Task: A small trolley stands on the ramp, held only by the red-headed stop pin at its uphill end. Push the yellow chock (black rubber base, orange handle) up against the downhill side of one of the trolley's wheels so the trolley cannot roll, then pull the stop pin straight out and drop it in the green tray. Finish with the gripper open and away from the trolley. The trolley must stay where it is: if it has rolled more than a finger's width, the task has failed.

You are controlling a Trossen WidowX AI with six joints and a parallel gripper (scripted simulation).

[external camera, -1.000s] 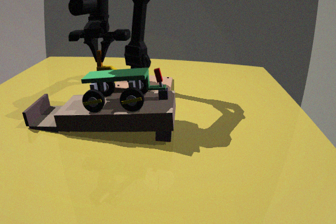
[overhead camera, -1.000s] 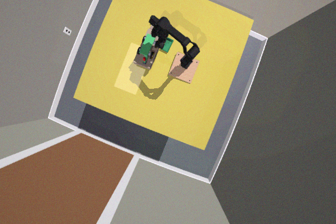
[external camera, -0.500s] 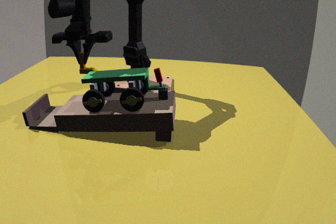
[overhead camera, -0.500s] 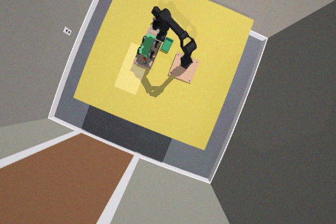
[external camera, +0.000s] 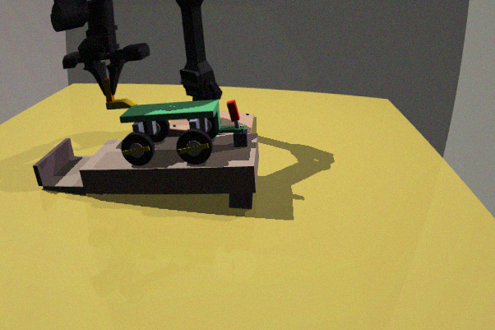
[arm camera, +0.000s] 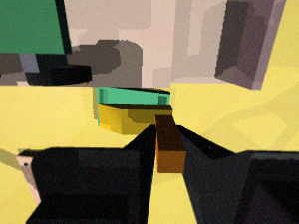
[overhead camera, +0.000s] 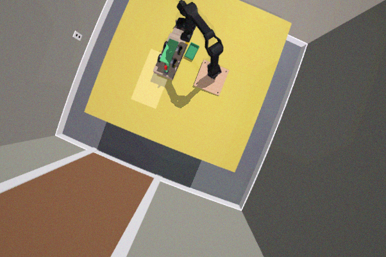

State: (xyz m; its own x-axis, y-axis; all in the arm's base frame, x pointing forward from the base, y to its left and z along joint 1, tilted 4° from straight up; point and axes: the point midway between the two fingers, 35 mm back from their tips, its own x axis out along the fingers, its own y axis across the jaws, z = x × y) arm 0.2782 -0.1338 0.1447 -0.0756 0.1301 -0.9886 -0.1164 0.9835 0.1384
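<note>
Right now my gripper tip is 3 cm short of the red-headed stop pin, 28 cm to the right of it and 2 cm above it. From my gripper tip the other things lie so: raised stop wall: 10 cm ahead, 10 cm to the right, 12 cm below; green tray: 4 cm behind, 5 cm to the left, 16 cm below; yellow chock: 2 cm to the left, 1 cm below.
</note>
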